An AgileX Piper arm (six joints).
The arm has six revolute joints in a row. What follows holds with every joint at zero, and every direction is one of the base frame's. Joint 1 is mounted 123 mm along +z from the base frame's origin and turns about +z. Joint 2 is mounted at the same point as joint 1 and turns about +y. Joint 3 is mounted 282.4 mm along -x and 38.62 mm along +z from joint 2 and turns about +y. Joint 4 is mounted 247.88 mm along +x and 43.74 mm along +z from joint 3 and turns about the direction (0.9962, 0, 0.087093). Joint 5 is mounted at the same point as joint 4 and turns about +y. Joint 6 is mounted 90.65 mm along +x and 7.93 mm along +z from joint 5 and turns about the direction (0.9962, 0, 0.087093). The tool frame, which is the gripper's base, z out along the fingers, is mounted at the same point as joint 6; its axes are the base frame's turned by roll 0, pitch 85 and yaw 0 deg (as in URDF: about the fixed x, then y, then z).
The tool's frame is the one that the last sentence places.
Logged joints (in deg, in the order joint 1, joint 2, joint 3, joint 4, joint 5, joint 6), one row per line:
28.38, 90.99, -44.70, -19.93, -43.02, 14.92
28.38, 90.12, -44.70, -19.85, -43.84, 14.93
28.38, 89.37, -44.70, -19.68, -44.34, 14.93
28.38, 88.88, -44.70, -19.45, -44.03, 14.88
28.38, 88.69, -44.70, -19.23, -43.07, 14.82
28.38, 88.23, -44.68, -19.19, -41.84, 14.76
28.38, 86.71, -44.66, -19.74, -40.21, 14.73
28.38, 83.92, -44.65, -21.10, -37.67, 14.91
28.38, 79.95, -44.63, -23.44, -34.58, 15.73
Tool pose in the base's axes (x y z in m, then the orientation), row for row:
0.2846, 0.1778, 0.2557, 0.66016, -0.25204, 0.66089, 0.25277
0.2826, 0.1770, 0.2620, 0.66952, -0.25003, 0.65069, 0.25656
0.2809, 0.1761, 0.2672, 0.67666, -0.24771, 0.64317, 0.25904
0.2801, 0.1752, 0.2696, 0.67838, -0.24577, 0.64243, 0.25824
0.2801, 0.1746, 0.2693, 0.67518, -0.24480, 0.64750, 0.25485
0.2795, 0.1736, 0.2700, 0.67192, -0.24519, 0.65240, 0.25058
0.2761, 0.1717, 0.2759, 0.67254, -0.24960, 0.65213, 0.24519
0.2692, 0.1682, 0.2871, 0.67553, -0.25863, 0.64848, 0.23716
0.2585, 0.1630, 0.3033, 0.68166, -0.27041, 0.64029, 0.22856
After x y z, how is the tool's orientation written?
As a quaternion, w x y z.
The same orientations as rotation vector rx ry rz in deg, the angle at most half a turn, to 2 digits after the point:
-32.67, 85.68, 32.77
-32.29, 84.04, 33.14
-31.90, 82.84, 33.36
-31.63, 82.69, 33.24
-31.55, 83.45, 32.84
-31.64, 84.18, 32.33
-32.20, 84.13, 31.63
-33.33, 83.56, 30.56
-34.76, 82.31, 29.38

